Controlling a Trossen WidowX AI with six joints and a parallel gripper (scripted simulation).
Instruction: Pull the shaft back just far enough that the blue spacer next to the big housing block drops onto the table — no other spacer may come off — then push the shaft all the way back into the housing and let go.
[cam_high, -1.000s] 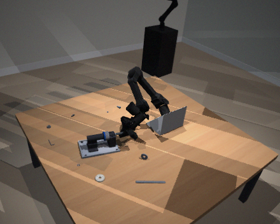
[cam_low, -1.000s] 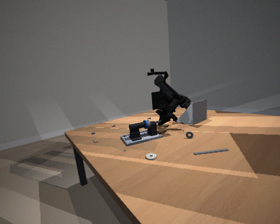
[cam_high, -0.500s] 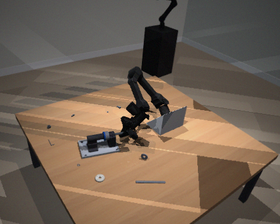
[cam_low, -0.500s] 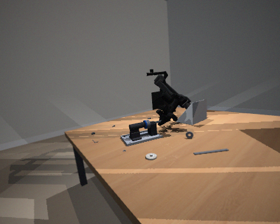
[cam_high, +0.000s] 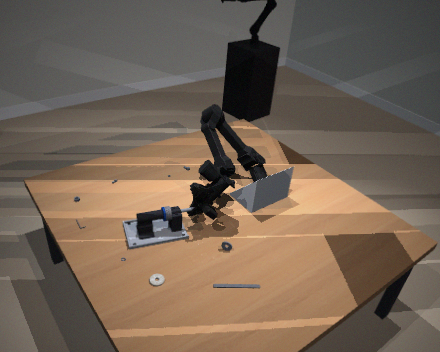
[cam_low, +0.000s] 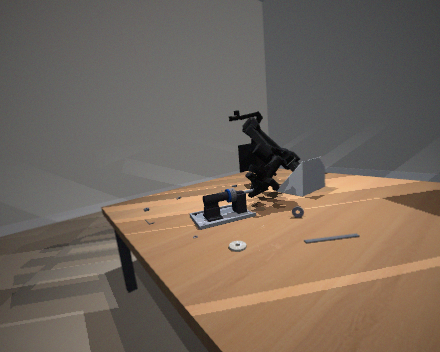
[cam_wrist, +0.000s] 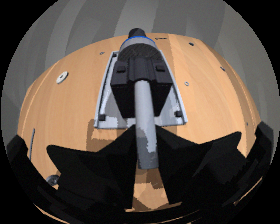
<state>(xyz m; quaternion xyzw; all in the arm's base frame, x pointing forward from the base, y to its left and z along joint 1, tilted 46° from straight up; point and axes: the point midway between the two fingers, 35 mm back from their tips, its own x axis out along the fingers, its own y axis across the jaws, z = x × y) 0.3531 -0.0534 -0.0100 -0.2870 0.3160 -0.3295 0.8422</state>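
The shaft lies 3 cm ahead of my gripper tip, 1 cm to the right of it and 2 cm above it. From my gripper tip the other things lie so: blue spacer: 9 cm ahead, 4 cm to the right, 2 cm above; then grey piece: 8 cm ahead, 3 cm to the right, 2 cm above; then dark flat bar: 6 cm ahead, 35 cm to the left, 5 cm below.
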